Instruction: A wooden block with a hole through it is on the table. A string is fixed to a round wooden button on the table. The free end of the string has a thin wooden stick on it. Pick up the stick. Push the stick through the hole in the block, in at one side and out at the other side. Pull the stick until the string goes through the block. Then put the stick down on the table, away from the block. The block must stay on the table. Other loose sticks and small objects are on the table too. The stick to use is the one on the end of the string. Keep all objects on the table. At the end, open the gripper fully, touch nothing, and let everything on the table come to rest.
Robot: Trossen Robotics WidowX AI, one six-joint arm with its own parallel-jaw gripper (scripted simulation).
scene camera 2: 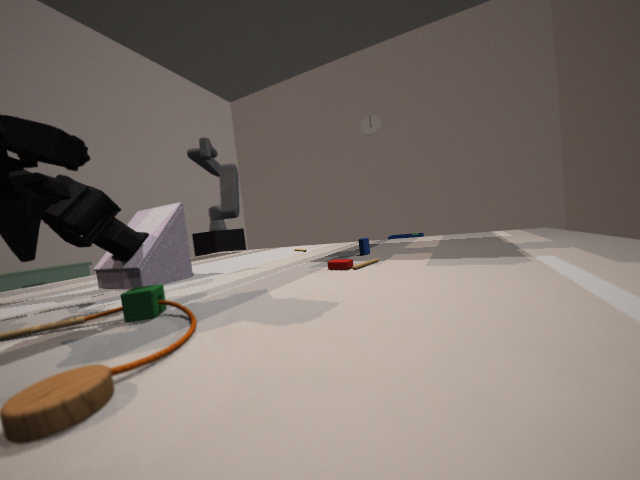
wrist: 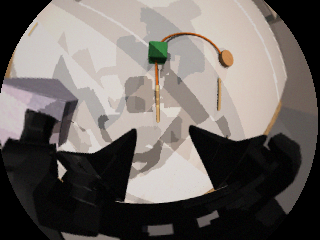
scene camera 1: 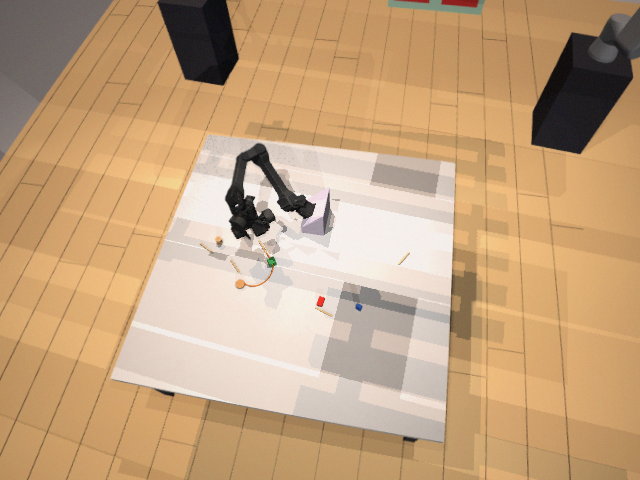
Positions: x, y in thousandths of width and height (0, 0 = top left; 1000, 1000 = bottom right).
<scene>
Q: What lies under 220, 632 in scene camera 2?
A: A green block.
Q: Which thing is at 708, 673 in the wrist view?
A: The gripper.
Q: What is the gripper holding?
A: Nothing.
</scene>
